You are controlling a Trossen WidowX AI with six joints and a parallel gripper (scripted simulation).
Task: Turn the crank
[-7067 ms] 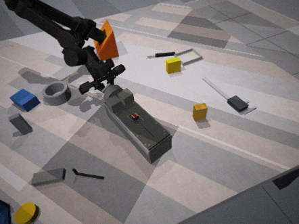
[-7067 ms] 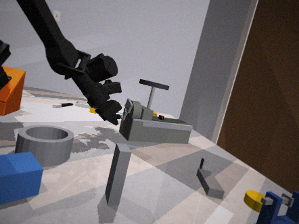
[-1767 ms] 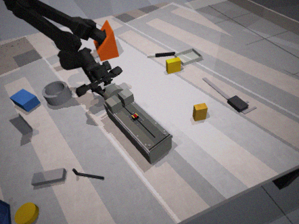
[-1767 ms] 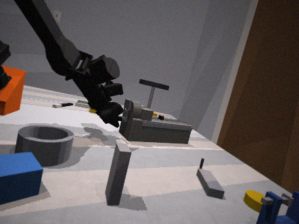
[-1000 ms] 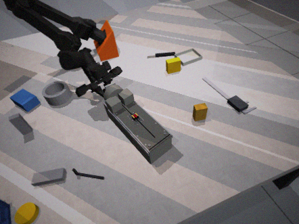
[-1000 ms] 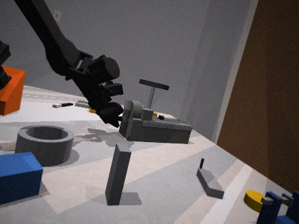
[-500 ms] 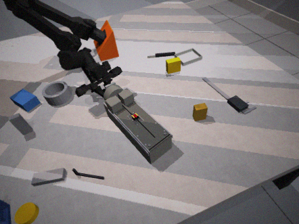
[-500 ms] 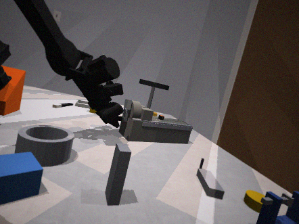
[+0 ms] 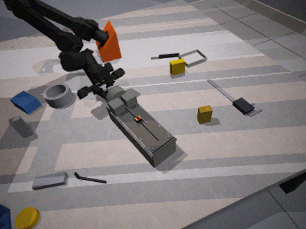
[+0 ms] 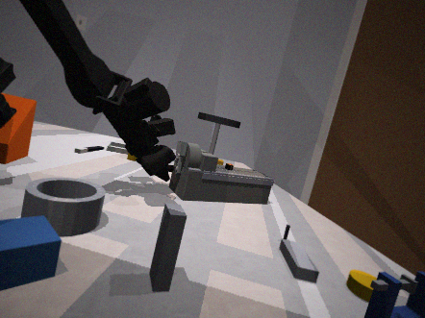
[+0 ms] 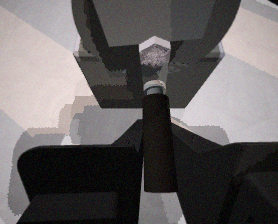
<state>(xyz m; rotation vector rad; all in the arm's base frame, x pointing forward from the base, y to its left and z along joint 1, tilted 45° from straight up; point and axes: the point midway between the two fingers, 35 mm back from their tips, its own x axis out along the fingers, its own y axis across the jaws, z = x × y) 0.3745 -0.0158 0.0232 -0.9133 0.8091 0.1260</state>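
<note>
Right now the dark crank handle is 3 cm above my gripper tip, 2 cm behind it and 1 cm to the right of it. The rest, counted from my gripper tip: black hex key: 25 cm ahead, 12 cm to the right, 2 cm below; then blue block: 34 cm to the right, 14 cm behind, 1 cm below; then red pointer: 15 cm ahead, 7 cm to the left, 5 cm above.
</note>
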